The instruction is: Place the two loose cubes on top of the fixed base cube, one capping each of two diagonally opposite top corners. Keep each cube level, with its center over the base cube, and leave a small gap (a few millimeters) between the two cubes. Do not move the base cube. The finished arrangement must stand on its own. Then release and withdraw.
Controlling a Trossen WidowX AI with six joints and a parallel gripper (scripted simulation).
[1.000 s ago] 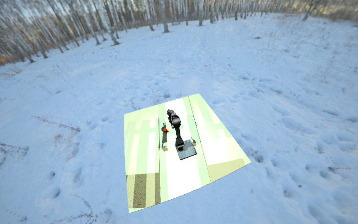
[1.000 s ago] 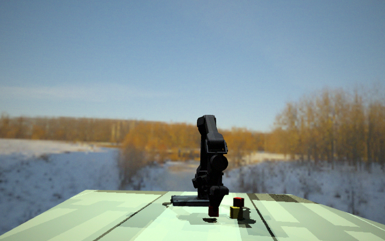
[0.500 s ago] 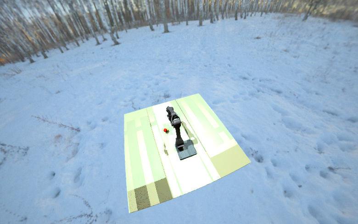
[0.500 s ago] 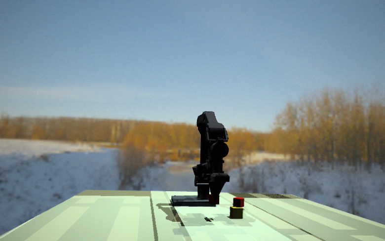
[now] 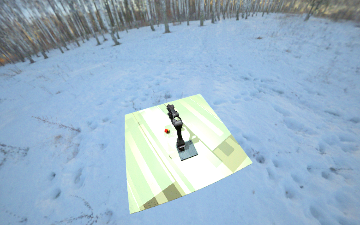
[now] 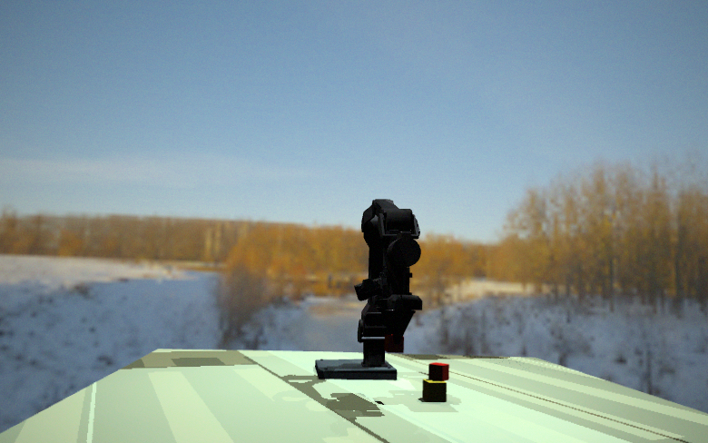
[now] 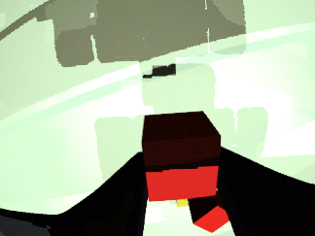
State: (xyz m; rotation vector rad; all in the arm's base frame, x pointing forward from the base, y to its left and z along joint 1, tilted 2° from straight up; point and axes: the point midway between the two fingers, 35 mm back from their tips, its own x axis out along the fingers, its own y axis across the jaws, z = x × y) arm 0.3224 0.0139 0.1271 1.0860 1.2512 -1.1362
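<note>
The yellow base cube lies 100 mm below my gripper tip, 90 mm to the left of it and 40 mm behind it.
</note>
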